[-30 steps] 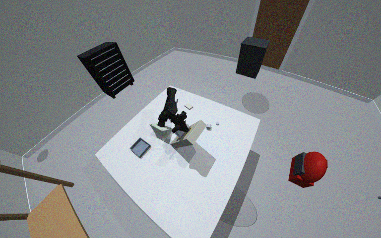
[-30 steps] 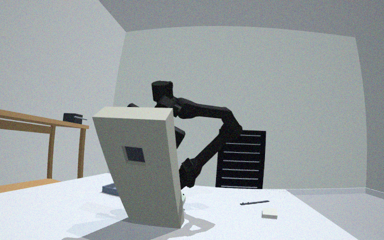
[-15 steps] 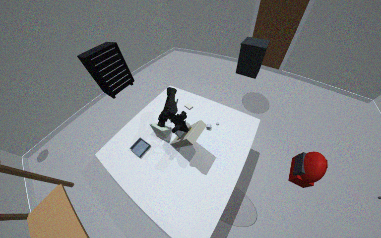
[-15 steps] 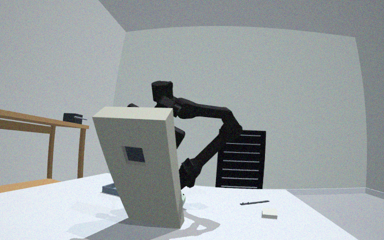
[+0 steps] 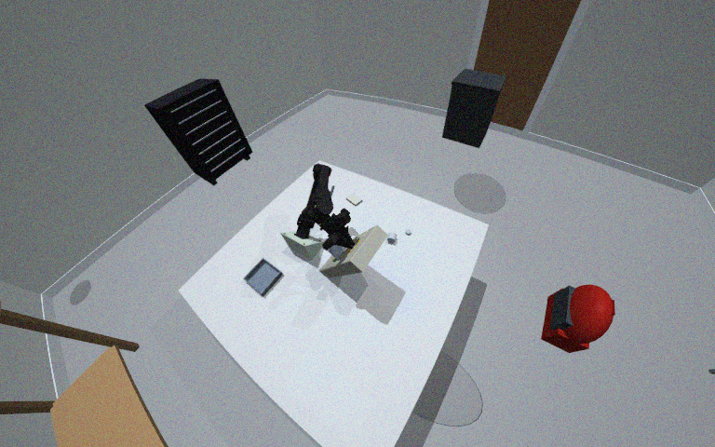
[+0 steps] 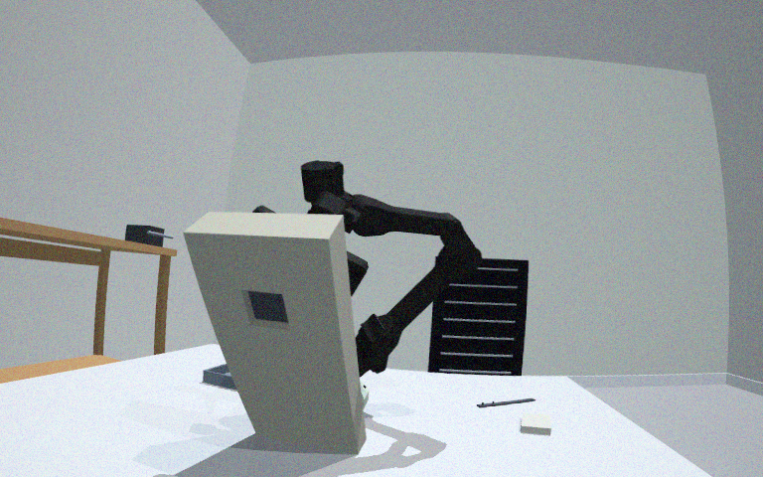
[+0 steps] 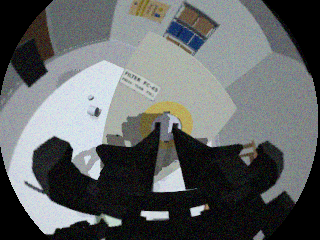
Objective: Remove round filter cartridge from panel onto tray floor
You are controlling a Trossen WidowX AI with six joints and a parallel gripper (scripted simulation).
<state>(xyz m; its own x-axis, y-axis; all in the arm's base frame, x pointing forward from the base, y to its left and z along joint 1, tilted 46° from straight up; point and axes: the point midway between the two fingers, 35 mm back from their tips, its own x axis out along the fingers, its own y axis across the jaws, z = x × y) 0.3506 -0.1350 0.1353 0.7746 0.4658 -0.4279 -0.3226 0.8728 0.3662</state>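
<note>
My gripper tip is now 1 cm short of the round filter cartridge and 1 cm above it. The rest, counted from my gripper tip: grey tray 41 cm behind, 29 cm to the right, 26 cm below; small pale block 32 cm behind, 42 cm to the left, 27 cm below.
</note>
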